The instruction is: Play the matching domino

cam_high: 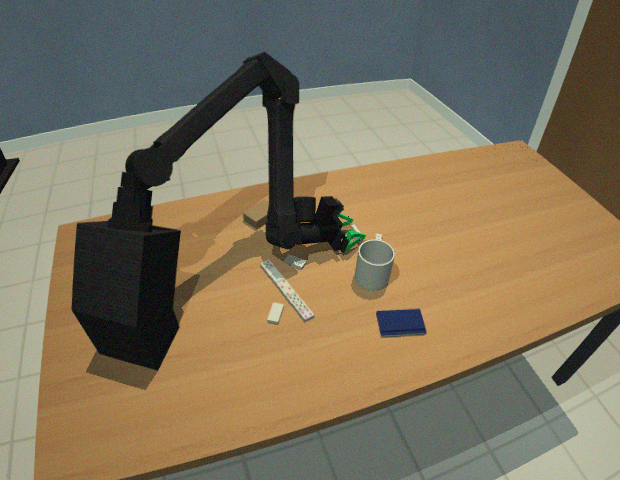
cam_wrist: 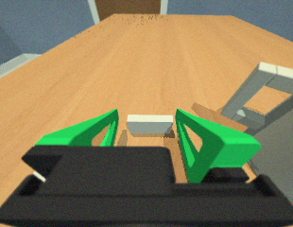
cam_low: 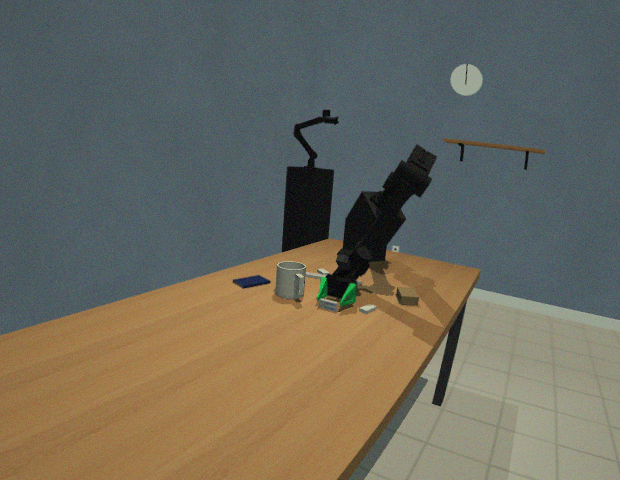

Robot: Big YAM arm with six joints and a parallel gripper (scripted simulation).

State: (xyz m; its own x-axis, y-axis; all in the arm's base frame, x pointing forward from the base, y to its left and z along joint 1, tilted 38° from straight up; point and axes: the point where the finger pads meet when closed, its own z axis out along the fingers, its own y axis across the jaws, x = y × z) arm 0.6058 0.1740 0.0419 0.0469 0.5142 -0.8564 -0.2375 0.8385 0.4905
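The grey tile is 90 mm behind my hand, 80 mm to the left of it and 30 mm below it. Also, from my hand: brown block 270 mm behind, 130 mm to the left, 20 mm below.
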